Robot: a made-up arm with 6 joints. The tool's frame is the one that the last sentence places.
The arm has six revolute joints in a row. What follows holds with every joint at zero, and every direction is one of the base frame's.
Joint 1 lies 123 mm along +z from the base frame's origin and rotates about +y.
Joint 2 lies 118 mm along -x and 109 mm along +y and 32 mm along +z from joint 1 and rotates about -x.
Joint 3 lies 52 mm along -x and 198 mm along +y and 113 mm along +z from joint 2 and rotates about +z.
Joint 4 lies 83 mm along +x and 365 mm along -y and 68 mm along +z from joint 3 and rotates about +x.
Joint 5 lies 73 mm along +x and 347 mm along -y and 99 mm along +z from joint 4 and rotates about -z.
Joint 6 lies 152 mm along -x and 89 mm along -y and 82 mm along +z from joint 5 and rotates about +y.
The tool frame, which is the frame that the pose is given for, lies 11 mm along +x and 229 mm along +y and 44 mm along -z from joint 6; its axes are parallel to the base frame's.
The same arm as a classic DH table. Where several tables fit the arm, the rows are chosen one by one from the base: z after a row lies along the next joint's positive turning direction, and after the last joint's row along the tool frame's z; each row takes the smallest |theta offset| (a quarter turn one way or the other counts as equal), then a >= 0, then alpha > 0; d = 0 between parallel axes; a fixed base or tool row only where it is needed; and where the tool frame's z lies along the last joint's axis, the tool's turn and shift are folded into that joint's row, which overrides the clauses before.
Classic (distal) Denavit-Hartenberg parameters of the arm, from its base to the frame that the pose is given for. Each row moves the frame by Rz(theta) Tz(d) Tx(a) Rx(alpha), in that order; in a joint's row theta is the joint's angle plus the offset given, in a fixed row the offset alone. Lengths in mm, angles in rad.
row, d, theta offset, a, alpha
base (fixed), 123.0, 0.0000, 0.0, -1.5708
joint 1, 109.0, -1.5708, 32.0, 1.5708
joint 2, 170.0, 1.5708, 198.0, 1.5708
joint 3, 181.0, 0.0000, -365.0, 1.5708
joint 4, 156.0, 0.0000, -347.0, 1.5708
joint 5, -181.0, -1.5708, 152.0, -1.5708
joint 6, 140.0, 0.0000, -11.0, -1.5708
tool (fixed), -44.0, 3.1416, 0.0, 0.0000

